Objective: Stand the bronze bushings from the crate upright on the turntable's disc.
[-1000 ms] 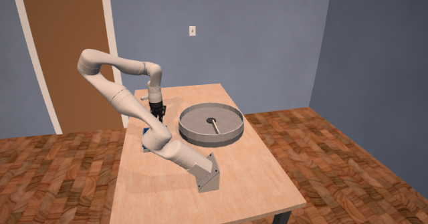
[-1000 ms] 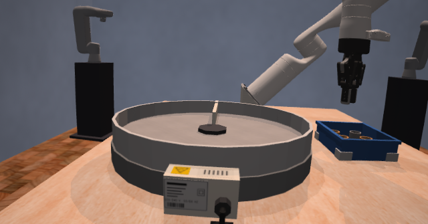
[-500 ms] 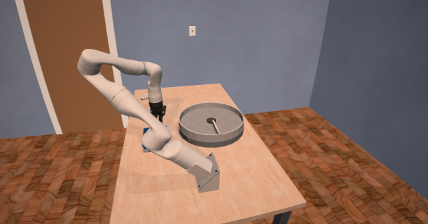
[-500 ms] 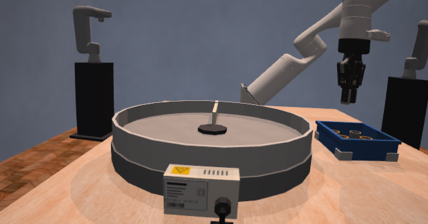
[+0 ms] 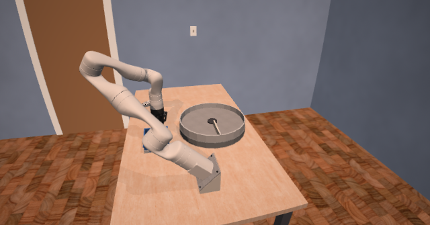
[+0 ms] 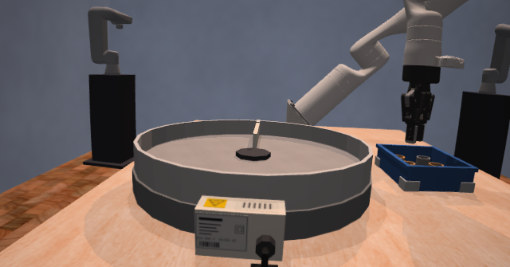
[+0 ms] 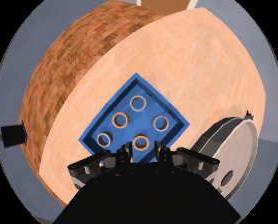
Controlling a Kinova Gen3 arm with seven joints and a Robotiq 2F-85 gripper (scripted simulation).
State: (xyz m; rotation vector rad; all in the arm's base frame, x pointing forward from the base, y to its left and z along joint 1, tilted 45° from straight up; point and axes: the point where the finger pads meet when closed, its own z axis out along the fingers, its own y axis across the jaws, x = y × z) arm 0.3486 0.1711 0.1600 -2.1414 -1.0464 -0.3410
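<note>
Now: the blue crate 7 cm below my hand, 2 cm to the left of it and 1 cm behind it. Also, from my hand: grey turntable disc: 33 cm to the right, 11 cm ahead, 4 cm below.
</note>
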